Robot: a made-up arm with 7 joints.
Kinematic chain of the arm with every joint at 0, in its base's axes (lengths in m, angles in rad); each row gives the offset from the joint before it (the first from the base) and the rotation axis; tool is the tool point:
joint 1: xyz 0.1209 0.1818 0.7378 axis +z
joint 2: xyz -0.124 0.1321 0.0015 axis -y
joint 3: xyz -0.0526 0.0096 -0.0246 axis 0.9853 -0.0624 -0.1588
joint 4: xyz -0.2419 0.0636 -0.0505 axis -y
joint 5: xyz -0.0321 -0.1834 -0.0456 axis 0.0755 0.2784 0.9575
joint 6: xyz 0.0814 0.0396 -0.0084 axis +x
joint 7: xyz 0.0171 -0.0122 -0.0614 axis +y
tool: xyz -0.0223 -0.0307 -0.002
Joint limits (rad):
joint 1: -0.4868..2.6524
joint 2: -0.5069..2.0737
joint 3: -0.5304..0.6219
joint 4: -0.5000..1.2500
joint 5: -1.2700..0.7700
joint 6: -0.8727..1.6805
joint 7: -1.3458..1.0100
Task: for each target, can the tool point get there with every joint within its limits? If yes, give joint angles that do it. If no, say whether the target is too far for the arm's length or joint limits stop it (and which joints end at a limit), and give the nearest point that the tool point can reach.
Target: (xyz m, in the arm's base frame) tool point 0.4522 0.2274 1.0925
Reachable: no: joint limits stop it (at a limit: joint 1, joint 2, joint 3, joint 4, joint 5, joint 6, joint 7) | nearest point 0.5256 0.0977 0.9419 | short by 0.212 m
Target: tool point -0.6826 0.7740 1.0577
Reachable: no: too far | nearest point -0.3520 0.5303 0.8159 | short by 0.477 m
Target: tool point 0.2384 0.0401 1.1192
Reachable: no: joint limits stop it (at a limit: joint 2, joint 3, joint 4, joint 5, joint 6, joint 7) | nearest point 0.2761 -0.0053 0.9389 | short by 0.190 m
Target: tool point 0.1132 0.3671 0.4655
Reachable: yes | joints 0.0728 1.3544 0.3987 0.3353 0.4096 1.0826 0.8281
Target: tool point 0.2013 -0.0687 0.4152
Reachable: yes | joints 1.8977 0.5380 0.2511 -0.1546 -0.8087 -0.0884 0.4446
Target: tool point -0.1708 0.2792 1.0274
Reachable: no: joint limits stop it (at a limit: joint 3, joint 4, joint 5, joint 6, joint 7) | nearest point -0.1152 0.2606 0.9353 | short by 0.109 m
